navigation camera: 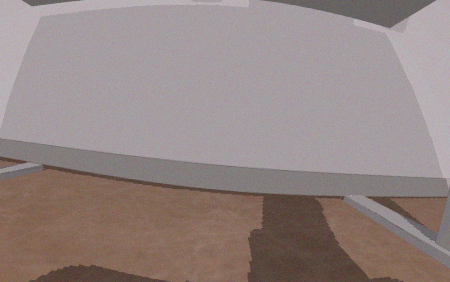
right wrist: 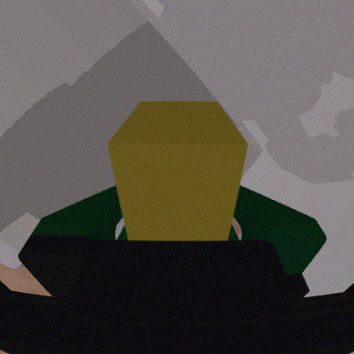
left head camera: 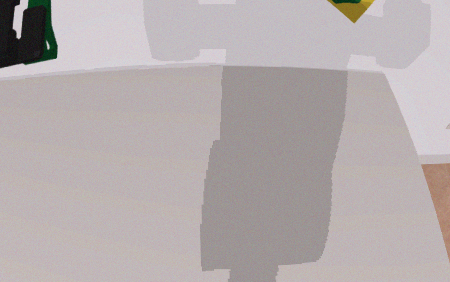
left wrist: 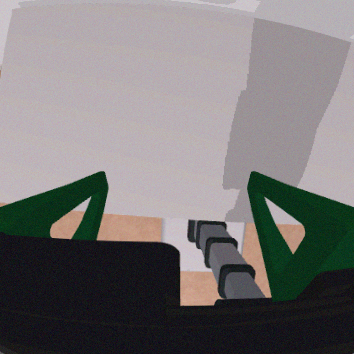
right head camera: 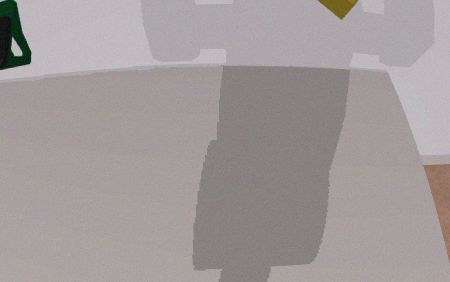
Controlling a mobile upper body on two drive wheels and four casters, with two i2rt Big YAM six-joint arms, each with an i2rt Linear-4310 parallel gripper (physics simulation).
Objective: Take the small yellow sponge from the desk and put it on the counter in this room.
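Frame: origin at the left arm's base, x ahead, y left, z up, level; metres.
Seen in the pictures: left gripper, fingertip midpoint: [left head camera: 17,60] [left wrist: 177,178].
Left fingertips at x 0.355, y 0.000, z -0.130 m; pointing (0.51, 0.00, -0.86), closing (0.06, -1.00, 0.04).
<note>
A point is followed by its place in that frame.
The yellow sponge [left head camera: 354,12] {y -0.455, x 0.562, z -0.215 m} [right head camera: 341,9] {y -0.457, x 0.560, z -0.217 m} [right wrist: 178,160] {y -0.412, x 0.609, z -0.151 m} is a block held between the green fingers of my right gripper [right wrist: 177,178] {y -0.441, x 0.608, z -0.208 m}, which is shut on it. In both head views the sponge's lower corner shows at the top edge, in front of the pale wall; most of it and the right arm are cut off. My left gripper [left wrist: 177,178] {y 0.000, x 0.355, z -0.130 m} is open and empty, its two green fingers wide apart over the near side of the desk [left head camera: 100,150] {y 0.086, x 0.611, z -0.690 m} [right head camera: 100,150] {y 0.083, x 0.610, z -0.690 m} [left wrist: 125,100] {y 0.170, x 0.563, z -0.690 m} [navigation camera: 225,90] {y -0.219, x 0.968, z -1.056 m}. Part of one left finger shows at the upper left of both head views. The counter cannot be made out.
The desk's near edge [navigation camera: 200,175] {y -0.156, x 0.957, z -1.363 m} crosses the navigation view, with a grey slanting bar [navigation camera: 395,220] below it at the right. Brown floor [navigation camera: 150,230] {y -0.088, x 0.655, z -1.410 m} [left head camera: 439,200] {y -1.517, x 0.672, z -1.409 m} lies below and beside the desk. A pale wall [left head camera: 100,30] {y 0.127, x 0.978, z -0.553 m} stands behind it. Robot shadows fall across the desk, wall and floor.
</note>
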